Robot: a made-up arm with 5 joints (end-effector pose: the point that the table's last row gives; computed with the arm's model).
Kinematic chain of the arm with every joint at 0, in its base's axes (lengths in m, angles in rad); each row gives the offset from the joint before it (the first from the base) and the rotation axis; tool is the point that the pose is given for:
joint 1: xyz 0 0 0.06 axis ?
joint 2: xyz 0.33 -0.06 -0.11 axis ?
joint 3: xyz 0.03 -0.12 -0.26 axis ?
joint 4: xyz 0.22 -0.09 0 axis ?
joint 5: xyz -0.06 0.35 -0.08 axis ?
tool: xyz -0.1 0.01 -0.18
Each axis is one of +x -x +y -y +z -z.
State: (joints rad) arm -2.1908 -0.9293 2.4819 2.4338 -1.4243
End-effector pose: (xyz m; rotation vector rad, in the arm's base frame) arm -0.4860 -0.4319 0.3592 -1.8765 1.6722 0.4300
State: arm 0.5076 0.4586 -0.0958 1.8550 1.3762
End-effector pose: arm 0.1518 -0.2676 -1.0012 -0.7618 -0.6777 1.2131
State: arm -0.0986 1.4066 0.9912 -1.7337 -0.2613
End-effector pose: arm 0.0564 -0.0365 -0.0930 2.6115 -1.4339 0.7164
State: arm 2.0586 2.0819 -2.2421 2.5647 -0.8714
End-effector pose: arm -0.6151 0.3679 0.0345 0.6380 0.8039 1.3664
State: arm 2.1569 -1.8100 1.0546 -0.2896 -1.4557
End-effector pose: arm -0.2966 -0.3216 -0.0513 -1.2119 1.9759 1.8190
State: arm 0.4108 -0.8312 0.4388 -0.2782 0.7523
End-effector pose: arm 0.3764 -0.1564 -0.6343 -0.3312 -0.7090 0.5022
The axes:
joint 1: +y
joint 2: +x
joint 3: -y
joint 4: -x
joint 5: -y

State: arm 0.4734 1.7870 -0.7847 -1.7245 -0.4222
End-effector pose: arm 0.4801 -0.0631 -0.3842 -2.3888 -0.7125 0.0297
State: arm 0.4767 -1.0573 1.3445 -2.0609 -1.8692
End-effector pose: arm 0.1612 -0.4321 0.1852 -0.2977 1.6945 1.9356
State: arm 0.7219 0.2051 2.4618 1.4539 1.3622
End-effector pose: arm 0.2952 -0.4817 -0.1424 -2.1197 -2.0913 -0.5536
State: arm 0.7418 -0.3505 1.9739 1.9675 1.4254
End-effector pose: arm 0.4807 -0.5185 -0.1047 -2.3957 -1.9198 0.5101
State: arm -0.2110 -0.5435 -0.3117 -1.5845 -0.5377
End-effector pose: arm 0.4473 -0.0402 0.1393 1.0741 0.4529 0.1130
